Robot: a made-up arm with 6 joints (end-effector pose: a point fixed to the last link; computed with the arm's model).
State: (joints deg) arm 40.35 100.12 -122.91 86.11 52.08 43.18
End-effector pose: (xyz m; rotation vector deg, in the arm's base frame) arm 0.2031 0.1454 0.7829 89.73 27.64 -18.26
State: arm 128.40 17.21 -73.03 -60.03 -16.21 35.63
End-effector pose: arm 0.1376 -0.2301 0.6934 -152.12 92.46 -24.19
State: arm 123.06 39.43 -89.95 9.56 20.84 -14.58
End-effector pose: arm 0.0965 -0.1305 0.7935 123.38 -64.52 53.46
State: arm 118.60 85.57 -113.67 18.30 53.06 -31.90
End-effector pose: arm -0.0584 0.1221 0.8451 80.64 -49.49 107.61
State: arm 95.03 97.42 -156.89 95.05 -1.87 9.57
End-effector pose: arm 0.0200 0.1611 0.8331 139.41 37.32 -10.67
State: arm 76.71 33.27 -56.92 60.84 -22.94 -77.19
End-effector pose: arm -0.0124 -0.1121 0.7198 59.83 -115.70 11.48
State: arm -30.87 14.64 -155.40 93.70 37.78 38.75
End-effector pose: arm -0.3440 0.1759 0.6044 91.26 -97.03 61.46
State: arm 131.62 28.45 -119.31 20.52 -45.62 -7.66
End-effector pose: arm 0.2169 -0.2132 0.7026 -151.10 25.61 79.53
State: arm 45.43 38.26 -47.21 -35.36 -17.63 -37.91
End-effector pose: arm -0.0778 -0.0399 0.7382 -12.23 -143.54 61.48
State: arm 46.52 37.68 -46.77 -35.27 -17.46 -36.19
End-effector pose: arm -0.0789 -0.0434 0.7368 -8.94 -143.41 60.84
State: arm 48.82 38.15 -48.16 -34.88 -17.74 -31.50
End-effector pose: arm -0.0774 -0.0469 0.7417 -0.40 -143.70 58.10
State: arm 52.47 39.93 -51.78 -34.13 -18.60 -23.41
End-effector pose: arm -0.0724 -0.0501 0.7540 14.27 -143.45 53.06
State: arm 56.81 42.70 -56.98 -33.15 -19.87 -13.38
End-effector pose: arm -0.0647 -0.0520 0.7707 32.46 -141.21 46.91
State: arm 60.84 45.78 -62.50 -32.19 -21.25 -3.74
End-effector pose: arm -0.0560 -0.0517 0.7871 49.76 -137.01 41.27
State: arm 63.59 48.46 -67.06 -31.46 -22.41 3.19
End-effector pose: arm -0.0489 -0.0492 0.7997 62.00 -132.87 37.31
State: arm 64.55 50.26 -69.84 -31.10 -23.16 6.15
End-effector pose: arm -0.0449 -0.0455 0.8068 67.22 -131.14 35.43
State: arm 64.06 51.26 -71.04 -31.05 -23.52 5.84
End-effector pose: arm -0.0435 -0.0413 0.8097 66.76 -132.00 35.14
